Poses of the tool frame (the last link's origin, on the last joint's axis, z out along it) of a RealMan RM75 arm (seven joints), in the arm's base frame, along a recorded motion.
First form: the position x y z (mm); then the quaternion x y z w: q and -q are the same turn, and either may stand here.
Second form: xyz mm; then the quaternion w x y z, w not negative. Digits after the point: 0 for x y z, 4 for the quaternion.
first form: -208 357 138 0.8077 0.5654 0.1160 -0.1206
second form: -208 357 138 0.1206 -0.8077 -0.5654 -0.1160
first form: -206 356 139 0.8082 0.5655 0.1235 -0.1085
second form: -206 356 139 0.1085 -0.8082 -0.5655 -0.1235
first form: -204 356 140 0.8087 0.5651 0.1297 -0.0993
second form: -204 356 140 0.0993 -0.8087 -0.5651 -0.1297
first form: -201 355 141 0.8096 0.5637 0.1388 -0.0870
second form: -201 355 141 0.0870 -0.8096 -0.5637 -0.1388
